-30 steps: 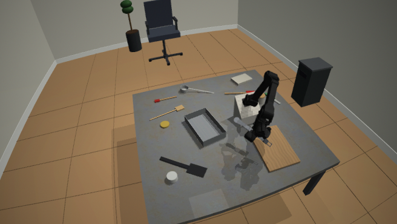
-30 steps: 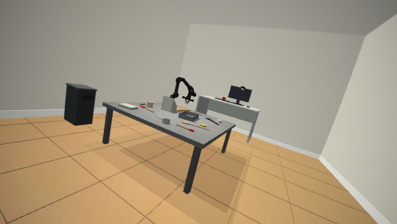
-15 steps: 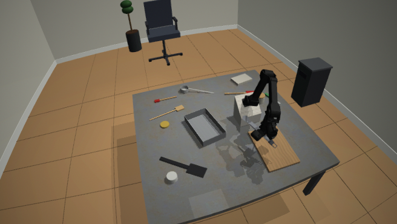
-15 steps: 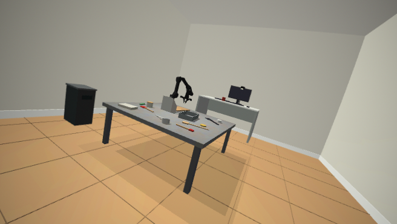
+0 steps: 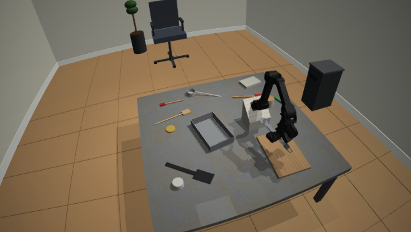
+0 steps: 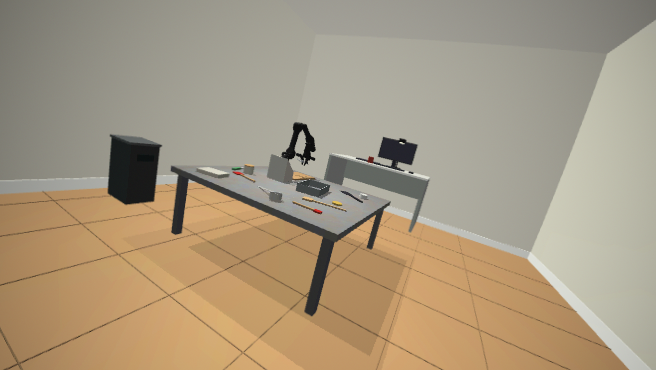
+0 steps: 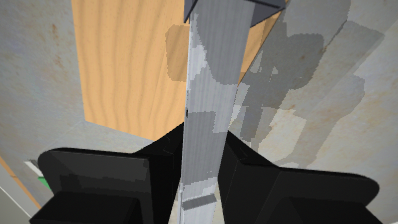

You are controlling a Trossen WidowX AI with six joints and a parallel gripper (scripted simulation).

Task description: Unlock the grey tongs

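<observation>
Now: gripper tip 60 mm past the wooden board, 20 mm to the right of it and 120 mm above it. Round my gripper tip: black spatula: 550 mm ahead, 60 mm to the right, 130 mm below; then white puck: 650 mm ahead, 110 mm below; then grey roasting tin: 320 mm ahead, 330 mm to the right, 100 mm below.
</observation>
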